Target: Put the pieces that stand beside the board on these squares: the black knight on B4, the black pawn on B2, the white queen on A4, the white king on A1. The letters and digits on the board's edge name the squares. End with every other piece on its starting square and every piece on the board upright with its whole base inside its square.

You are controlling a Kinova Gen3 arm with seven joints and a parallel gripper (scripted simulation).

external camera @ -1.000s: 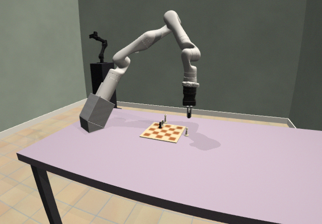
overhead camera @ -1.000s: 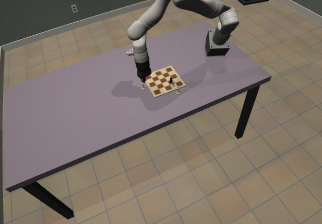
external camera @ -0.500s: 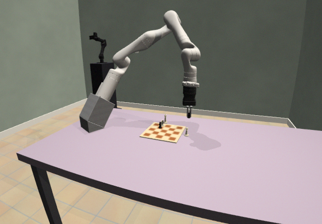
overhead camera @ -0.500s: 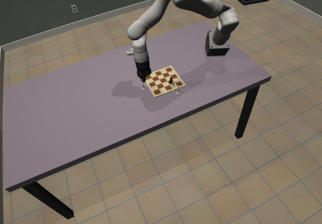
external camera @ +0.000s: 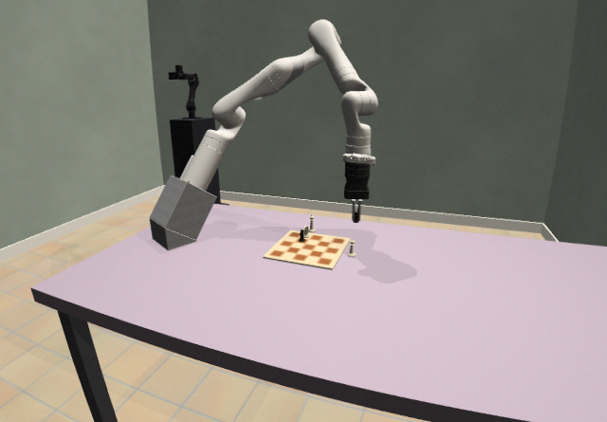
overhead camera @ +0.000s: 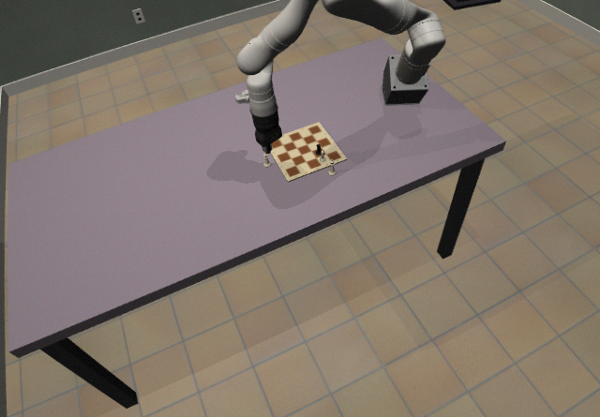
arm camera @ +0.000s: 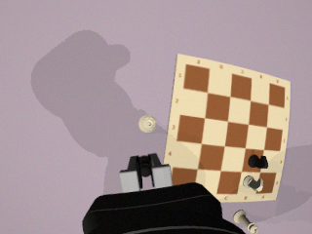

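Now: the chessboard 13 cm behind my hand, 6 cm to the right of it and 12 cm below it. From my hand the other things lie so: black pawn (1 cm below); then black knight (18 cm behind, 3 cm to the right, 10 cm below).
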